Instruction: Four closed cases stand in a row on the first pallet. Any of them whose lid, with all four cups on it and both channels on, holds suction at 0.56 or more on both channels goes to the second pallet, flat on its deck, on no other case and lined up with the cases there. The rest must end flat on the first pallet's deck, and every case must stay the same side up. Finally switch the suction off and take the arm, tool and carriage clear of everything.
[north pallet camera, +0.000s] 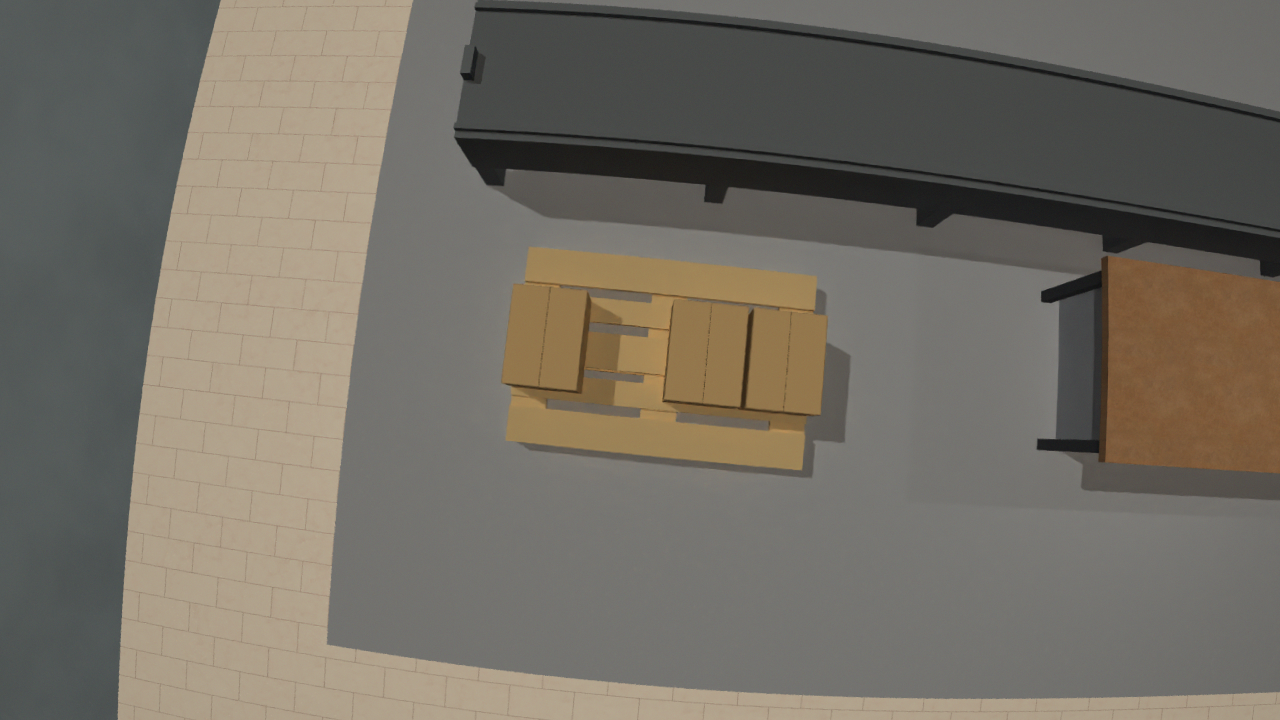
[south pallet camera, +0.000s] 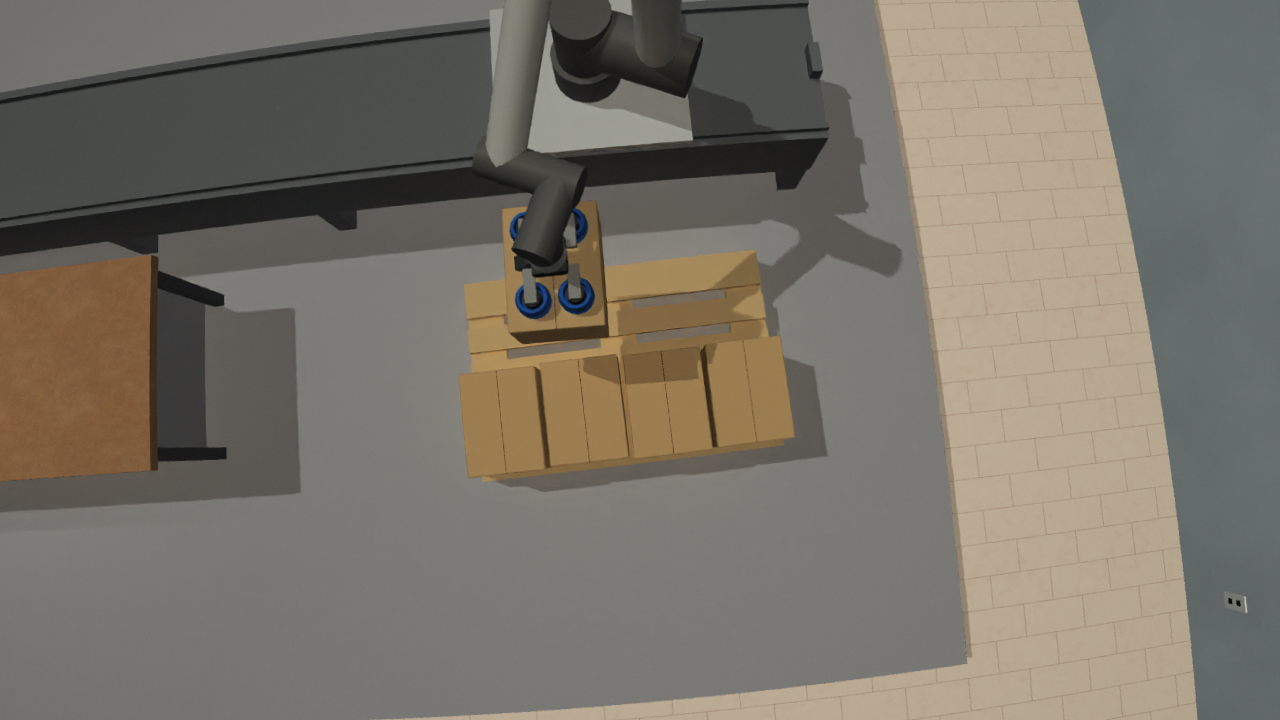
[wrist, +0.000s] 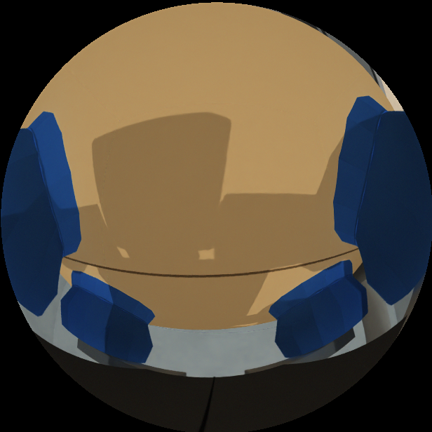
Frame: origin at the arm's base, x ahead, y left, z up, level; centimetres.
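Seen in the pictures: arm's base, origin of its link: (south pallet camera: 588, 72).
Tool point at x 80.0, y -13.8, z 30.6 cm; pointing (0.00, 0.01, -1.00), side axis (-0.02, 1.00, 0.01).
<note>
Offsets run from my tool point to a thing's middle. Level surfaces: height alone.
My gripper (south pallet camera: 550, 262) (wrist: 215, 260), a head with four blue cups, is shut on a closed tan case @[dy -0.1, dx +0.3, dz -9.3 cm] (south pallet camera: 586, 264) (wrist: 160, 65); its cups rest on the lid. The case hangs level above the rail-side left part of the second pallet (south pallet camera: 684, 275), in the south view, its far end reaching past the pallet's edge. Several cases @[dy -28.7, dx +41.8, dz -61.8 cm] (south pallet camera: 501, 420) @[dy +62.1, dx +38.7, dz -61.8 cm] (south pallet camera: 751, 394) stand in a row along that pallet's opposite side. In the north view the first pallet (north pallet camera: 662, 443) bears one case (north pallet camera: 543, 338) at left and two (north pallet camera: 707, 353) (north pallet camera: 786, 360) at right, with a gap between.
The dark floor rail (north pallet camera: 805, 107) (south pallet camera: 268, 116) runs behind both pallets. The pale carriage plate (south pallet camera: 626, 125) is near the rail's right end in the south view, the arm (south pallet camera: 519, 89) reaching from it. A brown table @[dz -34.7 cm] (north pallet camera: 1190, 358) (south pallet camera: 71, 367) stands between the pallets.
</note>
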